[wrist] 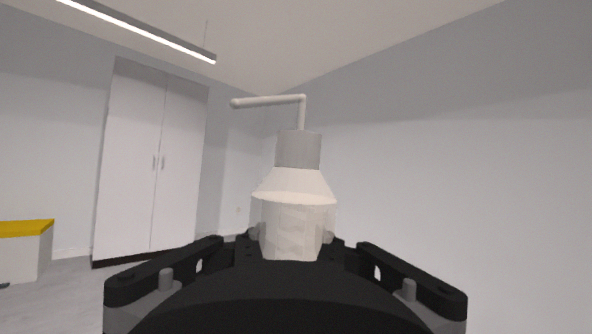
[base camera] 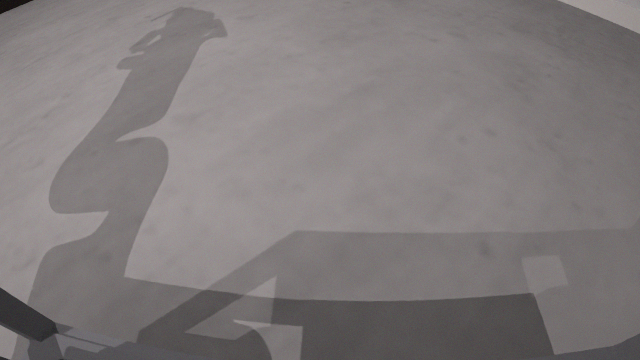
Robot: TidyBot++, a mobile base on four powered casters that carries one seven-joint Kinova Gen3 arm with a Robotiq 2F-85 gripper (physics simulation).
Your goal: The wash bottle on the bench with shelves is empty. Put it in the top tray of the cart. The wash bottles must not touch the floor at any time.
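Places are measured from the arm's base along level axes (x back, y left, z down), in millimetres.
Where they show: gripper, fingertip midpoint: (wrist: 290, 234).
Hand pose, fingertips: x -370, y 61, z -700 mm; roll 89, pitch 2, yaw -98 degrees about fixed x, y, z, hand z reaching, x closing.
Note:
After its pixels a point has its place.
The wash bottle (wrist: 292, 220) @(x -308, y 53, z -728 mm) is white with a grey cap and a thin bent spout that points left. It stands upright between the fingers of my gripper (wrist: 291, 237) @(x -370, y 61, z -700 mm) in the wrist view. The gripper is shut on the bottle's body, whose lower part is hidden behind the black gripper housing. The cart and the bench with shelves do not show in either view. The base camera view shows the arm's shadow on the floor.
A tall white two-door cabinet (wrist: 132, 165) @(x -1888, y 1956, z -658 mm) stands against the wall at the left in the wrist view. A white unit with a yellow top (wrist: 25, 228) @(x -1421, y 2456, z -53 mm) is at the far left edge. A plain wall (wrist: 475, 190) @(x -1577, y -1041, z -738 mm) runs along the right. A ceiling lamp (wrist: 145, 32) @(x -1368, y 1402, z -1684 mm) hangs above.

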